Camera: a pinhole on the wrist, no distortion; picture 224 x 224 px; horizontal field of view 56.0 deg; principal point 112.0 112.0 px. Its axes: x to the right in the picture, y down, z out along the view. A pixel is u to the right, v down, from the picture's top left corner.
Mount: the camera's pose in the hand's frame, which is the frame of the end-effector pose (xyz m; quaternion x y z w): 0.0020 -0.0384 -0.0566 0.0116 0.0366 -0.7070 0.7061
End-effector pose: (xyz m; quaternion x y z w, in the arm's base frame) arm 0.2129 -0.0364 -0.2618 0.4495 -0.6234 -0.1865 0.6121
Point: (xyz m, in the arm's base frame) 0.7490 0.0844 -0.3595
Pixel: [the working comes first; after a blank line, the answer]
In the camera's frame: 0.1839 -0.0568 -0.4539

behind the camera
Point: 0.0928 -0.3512 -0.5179
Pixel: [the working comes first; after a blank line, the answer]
In the camera's frame: 0.2656 0.0642 0.3361

outside the picture
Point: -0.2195 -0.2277 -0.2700
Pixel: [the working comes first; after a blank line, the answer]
In the camera's frame: -0.1104 0.0592 0.5174

67.1 136.1
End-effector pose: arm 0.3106 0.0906 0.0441 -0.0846 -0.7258 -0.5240 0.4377
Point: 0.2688 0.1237 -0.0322
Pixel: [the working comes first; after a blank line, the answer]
In the camera's frame: 0.0162 -0.0471 0.1120

142.5 23.4
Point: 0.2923 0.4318 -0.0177
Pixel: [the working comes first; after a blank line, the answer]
In the camera's frame: -0.1578 -0.1628 0.3401

14.2 11.2
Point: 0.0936 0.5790 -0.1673
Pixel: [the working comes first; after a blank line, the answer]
In the camera's frame: -0.0206 -0.2093 0.5901

104.7 37.3
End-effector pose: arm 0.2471 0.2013 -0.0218 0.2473 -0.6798 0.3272 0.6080
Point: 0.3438 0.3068 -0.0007
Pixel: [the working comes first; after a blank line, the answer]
In the camera's frame: -0.0284 0.0151 -0.0890

behind the camera
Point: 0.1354 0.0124 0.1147
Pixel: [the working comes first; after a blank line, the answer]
In the camera's frame: 0.0062 0.1273 0.2711

116.8 210.9
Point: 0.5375 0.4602 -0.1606
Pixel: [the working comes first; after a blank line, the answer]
In the camera's frame: 0.0054 -0.1519 -0.3290

behind the camera
